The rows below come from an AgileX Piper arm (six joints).
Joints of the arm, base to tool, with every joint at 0 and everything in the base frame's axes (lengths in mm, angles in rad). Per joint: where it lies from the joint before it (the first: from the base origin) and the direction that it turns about. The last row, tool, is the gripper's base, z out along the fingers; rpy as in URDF.
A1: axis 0 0 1 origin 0 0 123
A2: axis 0 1 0 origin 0 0 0
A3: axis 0 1 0 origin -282.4 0 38.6
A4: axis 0.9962 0 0.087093 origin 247.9 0 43.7
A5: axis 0 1 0 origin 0 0 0
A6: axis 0.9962 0 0.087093 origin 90.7 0 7.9
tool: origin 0 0 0 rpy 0 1.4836 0
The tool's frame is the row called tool.
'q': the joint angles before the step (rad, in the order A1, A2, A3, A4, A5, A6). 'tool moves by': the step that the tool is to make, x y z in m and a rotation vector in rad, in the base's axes. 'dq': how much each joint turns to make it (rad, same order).
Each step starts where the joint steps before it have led.
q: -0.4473, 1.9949, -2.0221, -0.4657, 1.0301, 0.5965
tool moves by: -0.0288, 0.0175, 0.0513, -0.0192, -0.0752, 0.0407
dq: 0.0001, -0.1254, 0.0003, 0.0539, 0.0285, -0.0631
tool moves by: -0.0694, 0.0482, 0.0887, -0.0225, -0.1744, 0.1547
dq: -0.0002, -0.2541, 0.0017, 0.1848, 0.0414, -0.1646
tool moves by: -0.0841, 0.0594, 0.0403, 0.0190, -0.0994, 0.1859
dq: 0.0001, -0.2910, 0.1314, 0.2135, 0.0624, -0.1459
